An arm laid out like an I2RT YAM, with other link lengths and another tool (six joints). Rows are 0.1 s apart.
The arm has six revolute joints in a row. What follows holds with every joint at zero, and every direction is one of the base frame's. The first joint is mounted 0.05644 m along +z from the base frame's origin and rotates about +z. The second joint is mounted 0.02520 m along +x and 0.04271 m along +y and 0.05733 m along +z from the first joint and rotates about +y. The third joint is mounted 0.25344 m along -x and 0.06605 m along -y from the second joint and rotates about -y. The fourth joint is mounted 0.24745 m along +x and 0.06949 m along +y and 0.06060 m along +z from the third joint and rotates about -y. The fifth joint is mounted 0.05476 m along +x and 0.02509 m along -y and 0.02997 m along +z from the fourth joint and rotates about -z. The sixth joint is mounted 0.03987 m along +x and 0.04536 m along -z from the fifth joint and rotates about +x. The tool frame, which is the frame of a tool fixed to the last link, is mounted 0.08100 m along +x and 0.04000 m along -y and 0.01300 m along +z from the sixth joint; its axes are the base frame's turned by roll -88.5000, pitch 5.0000 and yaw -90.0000 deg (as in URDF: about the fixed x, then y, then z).
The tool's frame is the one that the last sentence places.
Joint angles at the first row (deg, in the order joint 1, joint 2, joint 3, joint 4, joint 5, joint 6):
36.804, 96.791, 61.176, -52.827, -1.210, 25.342
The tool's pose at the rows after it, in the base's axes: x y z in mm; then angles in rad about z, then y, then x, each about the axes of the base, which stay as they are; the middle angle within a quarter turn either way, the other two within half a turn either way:
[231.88 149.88 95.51 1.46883 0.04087 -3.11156]
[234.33 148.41 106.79 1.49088 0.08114 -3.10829]
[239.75 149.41 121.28 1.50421 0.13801 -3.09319]
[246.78 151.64 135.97 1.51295 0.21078 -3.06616]
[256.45 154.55 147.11 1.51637 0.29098 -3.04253]
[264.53 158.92 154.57 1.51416 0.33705 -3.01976]
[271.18 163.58 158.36 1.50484 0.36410 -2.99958]
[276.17 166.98 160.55 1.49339 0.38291 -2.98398]
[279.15 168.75 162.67 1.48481 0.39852 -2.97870]
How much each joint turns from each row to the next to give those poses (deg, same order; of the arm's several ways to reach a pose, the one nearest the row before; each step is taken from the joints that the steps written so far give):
0.022, -0.120, 0.253, -0.311, 0.464, 0.668
-0.050, -1.773, 0.657, -0.454, 1.203, 1.230
0.015, -1.871, 1.285, -0.021, 1.248, 0.798
0.028, -2.007, 1.041, 1.216, 1.272, 0.590
0.002, -1.209, 0.720, 2.550, 1.703, 0.207
-0.028, -0.077, 1.195, 1.599, 0.584, -0.028
-0.011, 0.427, 0.995, 1.330, 0.070, -0.349
-0.042, 0.344, 0.599, 1.111, -0.016, -0.514
0.073, 0.126, 0.365, 0.634, 0.357, -0.399

